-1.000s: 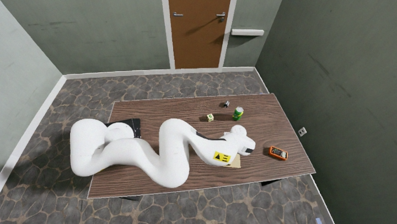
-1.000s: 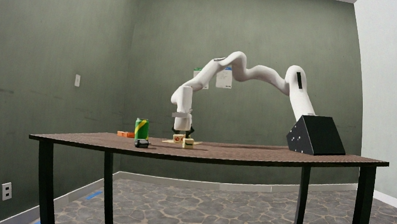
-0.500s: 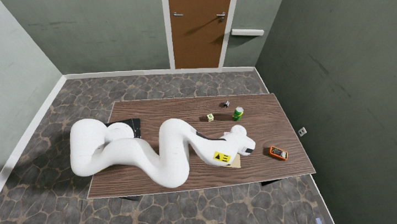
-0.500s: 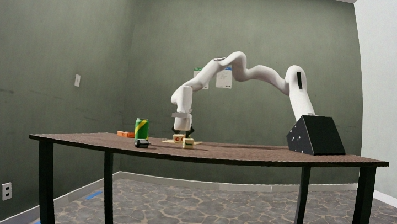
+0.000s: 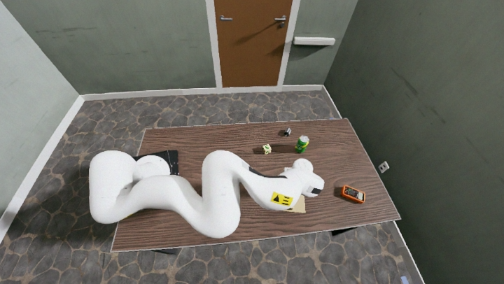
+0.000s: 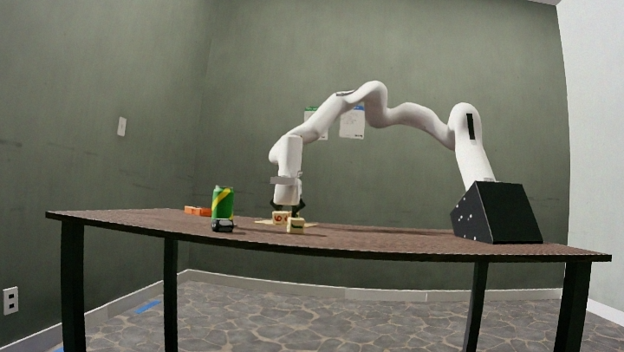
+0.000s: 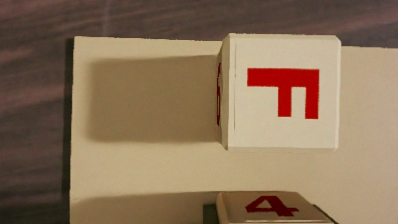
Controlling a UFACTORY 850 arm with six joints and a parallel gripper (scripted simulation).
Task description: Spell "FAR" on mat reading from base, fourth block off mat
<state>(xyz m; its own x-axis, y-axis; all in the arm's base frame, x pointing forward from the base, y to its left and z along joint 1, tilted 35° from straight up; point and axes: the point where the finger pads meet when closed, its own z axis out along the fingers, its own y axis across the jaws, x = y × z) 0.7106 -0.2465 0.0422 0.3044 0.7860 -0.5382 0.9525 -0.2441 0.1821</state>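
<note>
The tan mat is 20 mm below my hand. Also, from my hand: green can 270 mm to the left, 200 mm ahead, 40 mm above; dark object 420 mm to the left, 160 mm ahead, 10 mm below.
</note>
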